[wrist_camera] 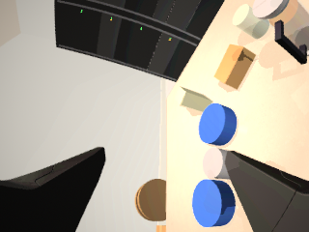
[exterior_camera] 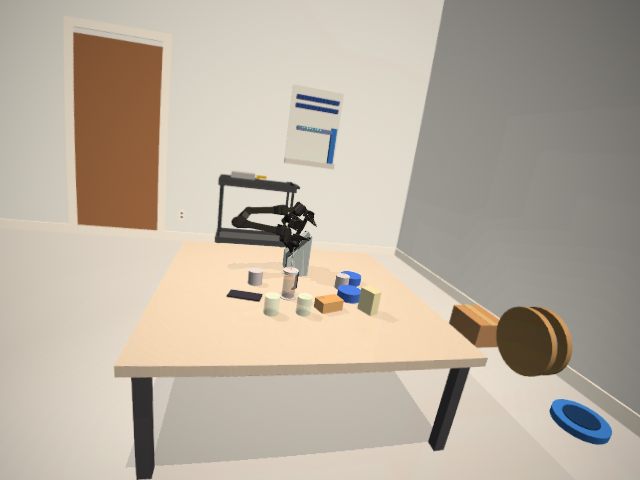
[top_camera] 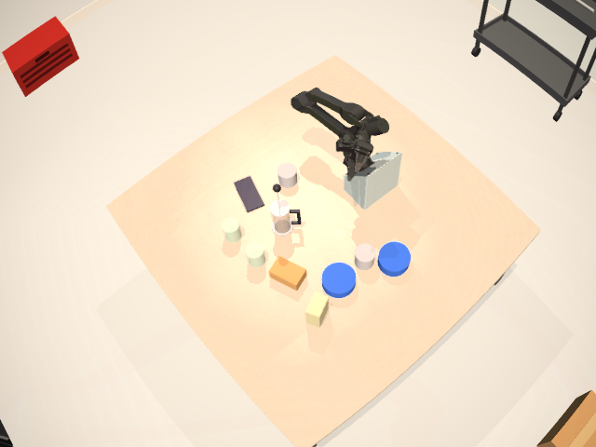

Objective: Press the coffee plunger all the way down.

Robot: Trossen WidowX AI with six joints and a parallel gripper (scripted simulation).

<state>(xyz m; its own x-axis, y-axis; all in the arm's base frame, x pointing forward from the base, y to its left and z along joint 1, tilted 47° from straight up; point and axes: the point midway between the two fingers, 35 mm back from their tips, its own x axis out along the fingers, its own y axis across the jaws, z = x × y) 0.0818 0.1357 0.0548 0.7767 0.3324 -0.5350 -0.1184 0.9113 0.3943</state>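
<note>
The coffee press is 220 mm ahead of my gripper tip, 130 mm below it and 100 mm to the right of it. The rest, counted from my gripper tip: orange block: 320 mm ahead, 240 mm below, 70 mm to the left; yellow block: 320 mm ahead, 260 mm to the left, 210 mm below; dark flat slab: 300 mm to the right, 260 mm below, 260 mm ahead.
</note>
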